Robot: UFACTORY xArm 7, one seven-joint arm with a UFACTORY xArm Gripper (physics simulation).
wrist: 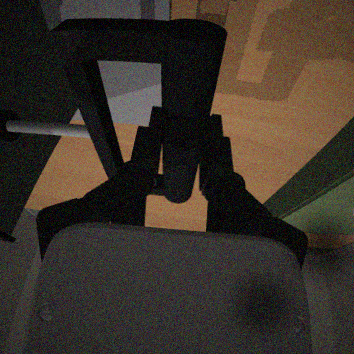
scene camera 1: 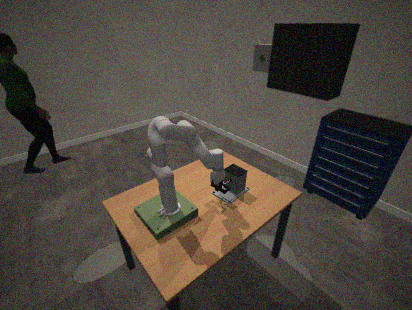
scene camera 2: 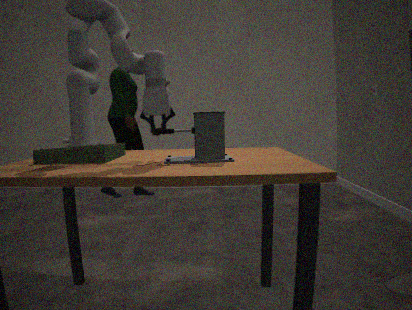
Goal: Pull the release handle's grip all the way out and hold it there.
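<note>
The release handle's black grip [wrist: 189, 75] is a thick bar joined by a triangular black frame to a thin metal rod [wrist: 47, 128] [scene camera 2: 184, 131]. The rod runs into the side of an upright grey box [scene camera 2: 210, 137] [scene camera 1: 238, 179], and a clear length of it shows between the handle frame and the box. My gripper [wrist: 183, 126] [scene camera 2: 159, 131] [scene camera 1: 219, 186] is shut on the grip, one finger on each side, above the table beside the box. In scene camera 1 the handle is small and dark, hard to separate from the fingers.
The box stands on a pale base plate [scene camera 2: 175, 160] on the wooden table [scene camera 1: 265, 192] [scene camera 2: 280, 162]. The arm stands on a green block [scene camera 1: 150, 220] [scene camera 2: 80, 154]. A person [scene camera 1: 20, 95] [scene camera 2: 123, 95] stands beyond the table. A blue drawer cabinet [scene camera 1: 350, 160] stands at the right.
</note>
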